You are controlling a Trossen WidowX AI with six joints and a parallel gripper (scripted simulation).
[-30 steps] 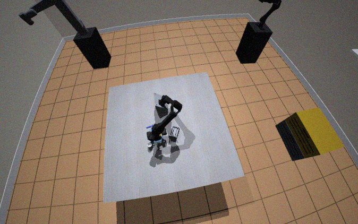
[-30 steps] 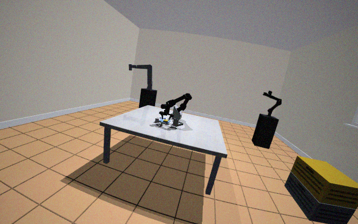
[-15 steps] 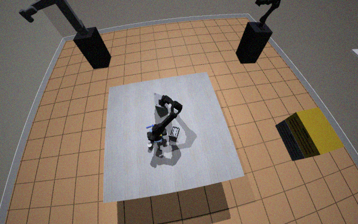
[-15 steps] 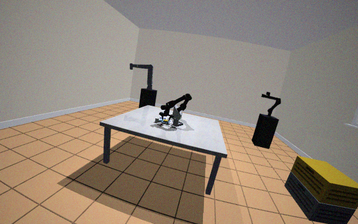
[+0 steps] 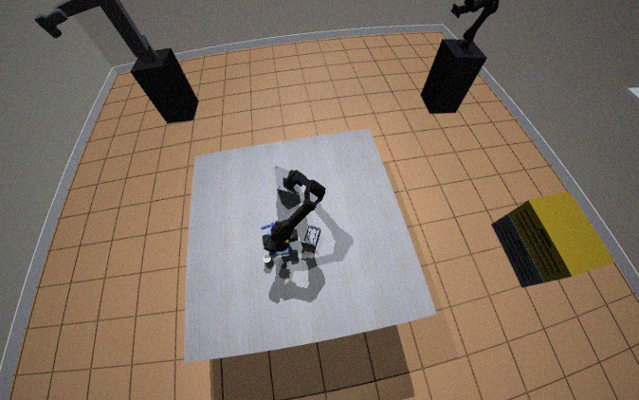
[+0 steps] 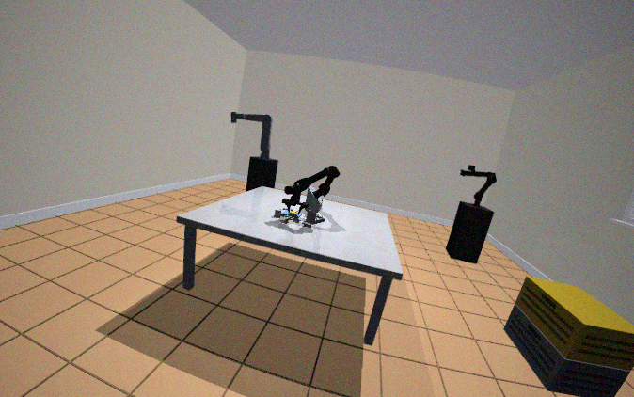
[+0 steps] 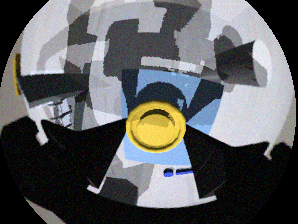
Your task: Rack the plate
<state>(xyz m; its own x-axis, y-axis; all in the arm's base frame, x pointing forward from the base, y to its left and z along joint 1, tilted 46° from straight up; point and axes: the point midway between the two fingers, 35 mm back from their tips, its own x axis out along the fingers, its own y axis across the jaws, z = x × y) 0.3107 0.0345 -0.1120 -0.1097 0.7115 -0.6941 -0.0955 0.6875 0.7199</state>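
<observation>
The light blue square pad lies 2 cm to the right of my gripper tip, 1 cm below it and 1 cm behind it. Also, from my gripper tip: white cup (10 cm ahead, 8 cm to the right, 1 cm above); yellow plate (1 cm above); blue spoon (12 cm behind, 8 cm to the right, 1 cm below).
</observation>
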